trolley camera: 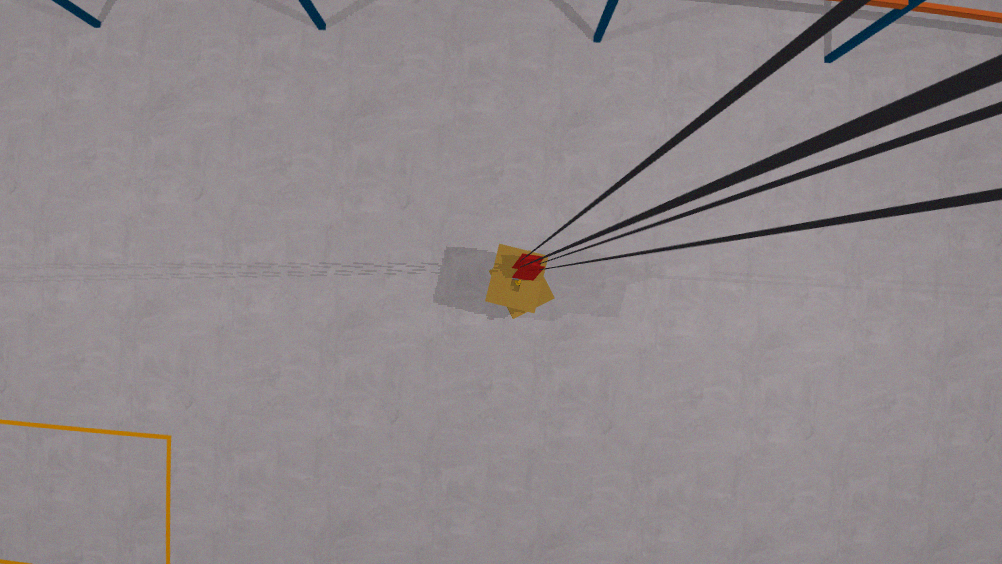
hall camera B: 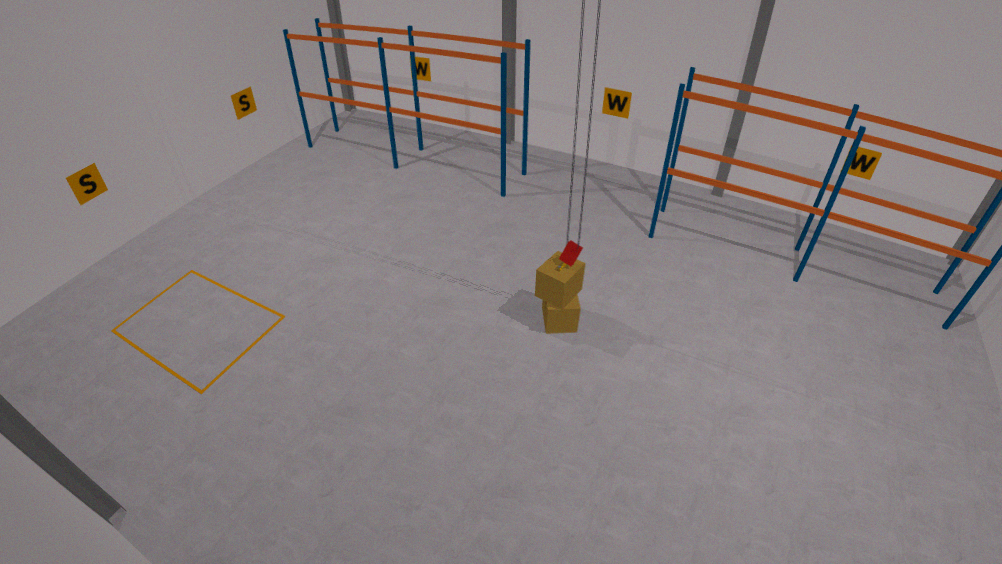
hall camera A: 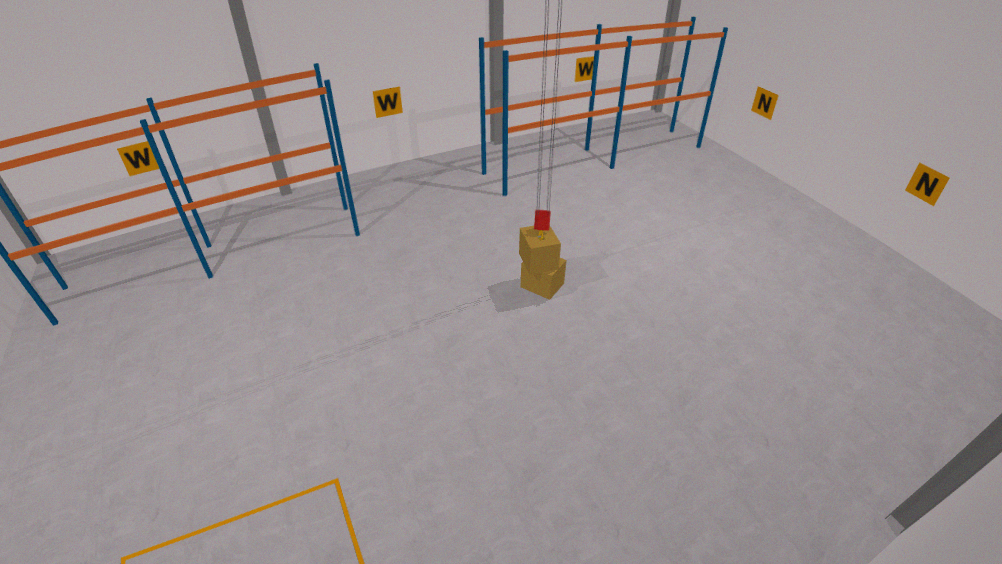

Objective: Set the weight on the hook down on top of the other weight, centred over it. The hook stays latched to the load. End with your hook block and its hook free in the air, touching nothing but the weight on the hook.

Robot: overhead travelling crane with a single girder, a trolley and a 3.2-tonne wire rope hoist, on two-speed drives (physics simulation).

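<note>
The upper yellow weight point(hall camera A: 543, 257) point(hall camera B: 551, 285) point(trolley camera: 501, 293) sits on the lower yellow weight point(hall camera A: 538, 283) point(hall camera B: 562, 319) point(trolley camera: 513, 313), turned against it, with no gap showing between them. It looks roughly centred; corners of the lower weight stick out from under it in the trolley view. My hook point(hall camera A: 542, 236) point(hall camera B: 560, 265) point(trolley camera: 517, 283) is shut on the upper weight at its top lug. The red hook block point(hall camera A: 542, 219) point(hall camera B: 571, 252) point(trolley camera: 529, 266) leans over to one side, clearly tilted in hall camera B. Whether its lower edge touches the weight's top, I cannot tell.
Blue and orange racks point(hall camera A: 504, 126) point(hall camera B: 503, 126) stand along the W wall, with another rack point(hall camera A: 178, 199) point(hall camera B: 830, 203) beside them. A yellow outlined square point(hall camera A: 231, 518) point(hall camera B: 156, 301) point(trolley camera: 168, 490) is marked on the floor. Four ropes run up from the block.
</note>
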